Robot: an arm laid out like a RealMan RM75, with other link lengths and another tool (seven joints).
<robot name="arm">
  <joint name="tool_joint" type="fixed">
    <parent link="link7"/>
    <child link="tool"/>
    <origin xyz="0.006 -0.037 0.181" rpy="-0.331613 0 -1.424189"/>
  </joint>
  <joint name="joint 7" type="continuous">
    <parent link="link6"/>
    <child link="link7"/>
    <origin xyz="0 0 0.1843" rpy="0 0 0"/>
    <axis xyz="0 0 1"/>
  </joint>
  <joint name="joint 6" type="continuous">
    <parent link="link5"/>
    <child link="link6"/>
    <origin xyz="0 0 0" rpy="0 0 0"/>
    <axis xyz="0 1 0"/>
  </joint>
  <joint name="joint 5" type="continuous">
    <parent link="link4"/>
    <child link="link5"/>
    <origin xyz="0 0 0.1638" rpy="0 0 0"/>
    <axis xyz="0 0 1"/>
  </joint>
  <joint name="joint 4" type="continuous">
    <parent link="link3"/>
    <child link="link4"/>
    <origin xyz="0 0 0" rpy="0 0 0"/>
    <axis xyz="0 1 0"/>
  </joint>
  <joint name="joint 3" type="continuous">
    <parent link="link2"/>
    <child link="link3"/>
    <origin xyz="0 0 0.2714" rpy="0 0 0"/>
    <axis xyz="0 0 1"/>
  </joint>
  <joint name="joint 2" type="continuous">
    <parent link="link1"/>
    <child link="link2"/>
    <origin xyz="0 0 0" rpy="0 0 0"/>
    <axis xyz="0 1 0"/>
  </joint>
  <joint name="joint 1" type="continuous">
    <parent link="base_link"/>
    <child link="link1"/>
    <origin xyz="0 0 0.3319" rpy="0 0 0"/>
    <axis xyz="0 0 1"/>
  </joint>
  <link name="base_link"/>
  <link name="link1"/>
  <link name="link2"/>
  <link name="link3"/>
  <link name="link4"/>
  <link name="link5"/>
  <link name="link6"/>
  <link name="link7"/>
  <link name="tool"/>
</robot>
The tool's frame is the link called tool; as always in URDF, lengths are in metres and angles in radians. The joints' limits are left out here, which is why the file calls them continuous.
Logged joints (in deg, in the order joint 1, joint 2, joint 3, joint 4, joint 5, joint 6, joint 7), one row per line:
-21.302 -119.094 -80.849 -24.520 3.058 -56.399 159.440
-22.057 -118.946 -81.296 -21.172 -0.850 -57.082 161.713
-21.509 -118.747 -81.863 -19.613 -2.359 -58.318 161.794
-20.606 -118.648 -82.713 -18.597 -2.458 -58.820 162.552
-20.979 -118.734 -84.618 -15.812 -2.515 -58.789 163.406
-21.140 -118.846 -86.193 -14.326 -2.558 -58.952 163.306
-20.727 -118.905 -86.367 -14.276 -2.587 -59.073 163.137
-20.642 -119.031 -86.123 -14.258 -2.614 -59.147 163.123
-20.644 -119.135 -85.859 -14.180 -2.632 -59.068 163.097
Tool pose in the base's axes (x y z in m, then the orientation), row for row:
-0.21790 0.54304 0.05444 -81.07 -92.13 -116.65
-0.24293 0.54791 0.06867 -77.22 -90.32 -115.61
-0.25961 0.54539 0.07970 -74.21 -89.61 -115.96
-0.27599 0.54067 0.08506 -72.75 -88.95 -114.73
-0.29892 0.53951 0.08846 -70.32 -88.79 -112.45
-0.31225 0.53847 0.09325 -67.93 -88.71 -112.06
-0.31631 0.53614 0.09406 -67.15 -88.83 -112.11
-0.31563 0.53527 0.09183 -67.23 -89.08 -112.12
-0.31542 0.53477 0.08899 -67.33 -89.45 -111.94
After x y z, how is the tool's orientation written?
As a rotation vector, in degrees.
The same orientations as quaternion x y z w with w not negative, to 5 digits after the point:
-0.47673 -0.54177 -0.68596 0.09311
-0.46219 -0.54060 -0.69197 0.12369
-0.44751 -0.54038 -0.69928 0.13686
-0.44273 -0.54132 -0.69821 0.15315
-0.43363 -0.54752 -0.69342 0.17705
-0.42156 -0.55052 -0.69542 0.18871
-0.41716 -0.55185 -0.69647 0.19069
-0.41731 -0.55294 -0.69595 0.18913
-0.41769 -0.55491 -0.69443 0.18807

